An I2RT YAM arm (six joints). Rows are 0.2 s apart.
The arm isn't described. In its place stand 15 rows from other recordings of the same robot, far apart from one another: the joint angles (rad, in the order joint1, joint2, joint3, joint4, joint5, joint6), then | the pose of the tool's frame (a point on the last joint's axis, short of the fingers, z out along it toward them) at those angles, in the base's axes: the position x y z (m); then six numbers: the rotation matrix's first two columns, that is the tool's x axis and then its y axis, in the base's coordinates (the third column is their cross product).
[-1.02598 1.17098 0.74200 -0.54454 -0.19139 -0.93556] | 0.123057 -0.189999 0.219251 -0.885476 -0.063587 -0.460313 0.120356 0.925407 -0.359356
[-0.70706 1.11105 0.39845 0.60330 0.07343 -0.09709] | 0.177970 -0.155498 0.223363 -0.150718 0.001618 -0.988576 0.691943 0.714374 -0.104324
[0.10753 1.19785 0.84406 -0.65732 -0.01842 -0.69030] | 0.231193 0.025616 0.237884 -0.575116 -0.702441 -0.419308 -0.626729 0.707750 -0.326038
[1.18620 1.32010 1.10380 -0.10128 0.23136 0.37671] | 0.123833 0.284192 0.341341 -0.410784 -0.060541 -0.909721 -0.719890 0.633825 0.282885
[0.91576 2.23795 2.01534 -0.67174 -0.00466 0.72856] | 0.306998 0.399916 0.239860 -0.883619 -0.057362 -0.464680 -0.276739 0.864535 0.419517
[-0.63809 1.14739 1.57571 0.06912 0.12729 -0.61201] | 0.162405 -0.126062 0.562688 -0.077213 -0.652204 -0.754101 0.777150 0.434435 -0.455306
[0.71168 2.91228 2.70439 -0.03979 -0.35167 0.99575] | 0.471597 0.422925 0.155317 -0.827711 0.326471 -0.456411 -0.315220 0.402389 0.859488
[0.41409 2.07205 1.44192 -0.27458 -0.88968 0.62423] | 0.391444 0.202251 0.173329 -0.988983 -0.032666 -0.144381 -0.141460 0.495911 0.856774
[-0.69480 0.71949 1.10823 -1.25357 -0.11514 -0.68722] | 0.076644 -0.058554 0.352637 -0.819029 -0.137756 -0.556969 0.076522 0.935849 -0.343992
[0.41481 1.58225 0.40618 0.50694 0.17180 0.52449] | 0.238738 0.098481 0.106738 -0.628781 0.262230 -0.732032 0.046803 0.952476 0.300996
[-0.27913 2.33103 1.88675 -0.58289 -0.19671 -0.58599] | 0.487619 -0.132520 0.160476 -0.781144 -0.340310 -0.523452 -0.310821 0.939081 -0.146686
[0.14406 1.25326 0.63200 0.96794 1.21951 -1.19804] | 0.255013 0.003218 0.299793 -0.645440 -0.417460 -0.639636 0.613443 0.215619 -0.759734
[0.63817 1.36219 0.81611 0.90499 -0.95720 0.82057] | 0.219064 0.198719 0.329006 -0.508352 0.147397 -0.848441 -0.859452 -0.148667 0.489121
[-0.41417 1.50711 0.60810 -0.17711 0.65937 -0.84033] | 0.221125 -0.121029 0.132653 -0.972822 -0.215447 0.084856 -0.210274 0.668495 -0.713371
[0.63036 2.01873 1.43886 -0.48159 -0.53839 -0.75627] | 0.331067 0.264166 0.176118 -0.027167 -0.749121 -0.661876 -0.998985 0.044146 -0.008961
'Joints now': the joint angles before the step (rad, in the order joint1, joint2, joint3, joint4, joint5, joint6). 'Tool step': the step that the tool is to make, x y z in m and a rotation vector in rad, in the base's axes. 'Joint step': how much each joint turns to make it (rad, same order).
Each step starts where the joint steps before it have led.
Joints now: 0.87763, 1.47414, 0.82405, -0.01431, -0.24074, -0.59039
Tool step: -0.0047, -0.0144, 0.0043, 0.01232, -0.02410, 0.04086
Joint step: -0.02400, -0.06456, -0.04219, -0.01026, -0.04496, -0.04958
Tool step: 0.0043, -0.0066, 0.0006, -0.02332, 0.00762, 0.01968
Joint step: -0.02943, -0.00450, 0.01040, -0.04926, -0.03236, -0.04006
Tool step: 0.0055, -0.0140, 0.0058, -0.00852, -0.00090, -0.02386
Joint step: -0.04875, -0.03418, 0.00122, -0.04796, -0.01495, -0.02213
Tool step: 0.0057, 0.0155, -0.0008, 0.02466, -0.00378, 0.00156
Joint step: 0.02427, 0.05902, 0.03457, 0.05339, 0.00828, 0.02723
